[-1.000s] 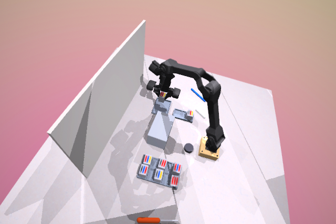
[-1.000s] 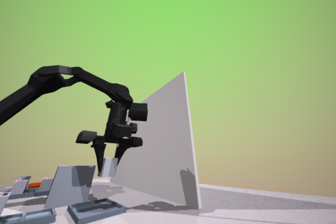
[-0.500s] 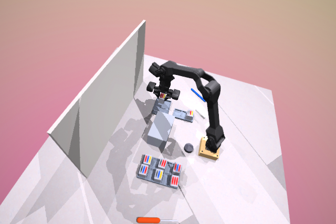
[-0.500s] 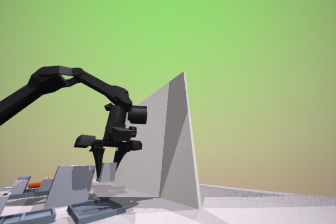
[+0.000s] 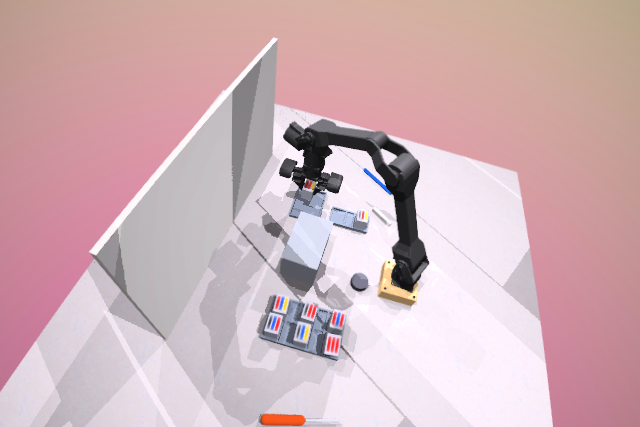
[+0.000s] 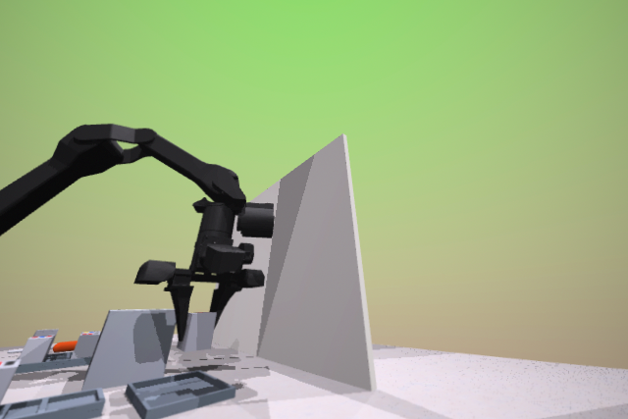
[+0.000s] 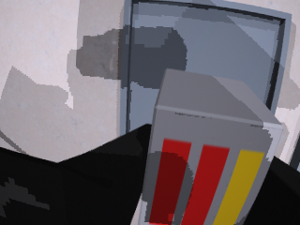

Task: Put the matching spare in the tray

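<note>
My gripper tip is now 6 cm above the tray and 1 cm past it. Also, from my gripper tip: mounted unit (19 cm to the left, 6 cm behind, 1 cm below); two-slot holder (15 cm behind, 5 cm below, 1 cm to the left); grey spare block (2 cm above).
</note>
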